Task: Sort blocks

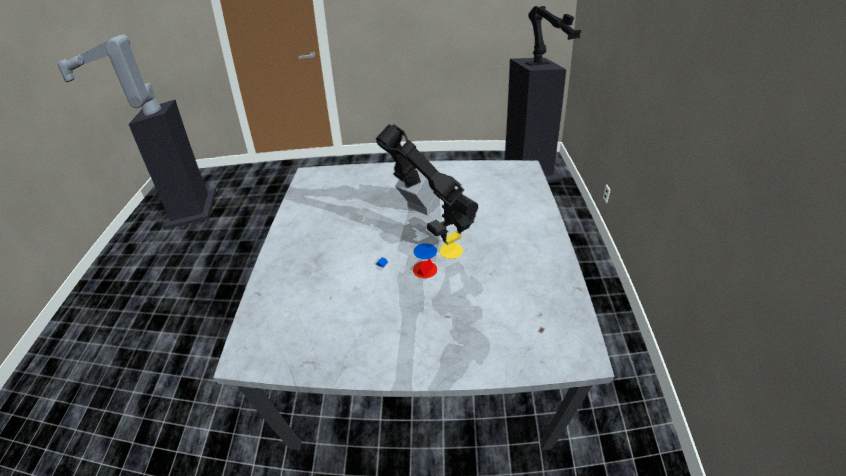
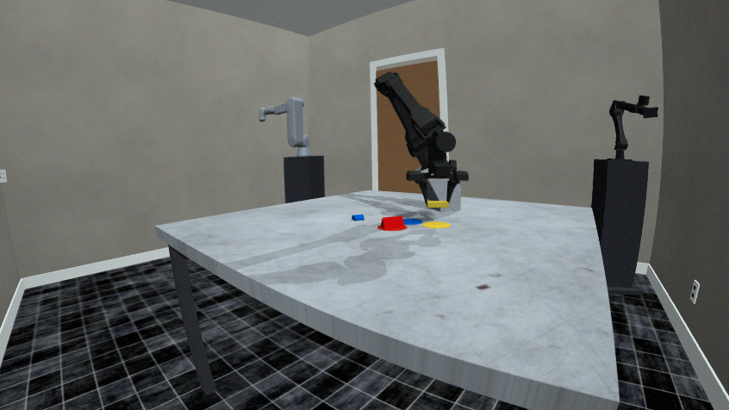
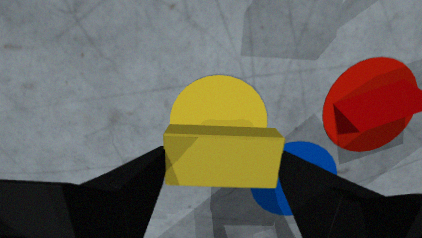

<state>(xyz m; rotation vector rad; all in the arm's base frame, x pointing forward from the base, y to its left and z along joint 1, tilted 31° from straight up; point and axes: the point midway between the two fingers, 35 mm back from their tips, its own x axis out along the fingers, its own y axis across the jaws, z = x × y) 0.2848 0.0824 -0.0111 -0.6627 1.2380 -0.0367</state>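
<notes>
The yellow circle is 100 mm below my hand. Also, from my hand: yellow block: 40 mm below; red block: 70 mm ahead, 120 mm to the right, 90 mm below; blue circle: 30 mm behind, 100 mm to the right, 100 mm below.
</notes>
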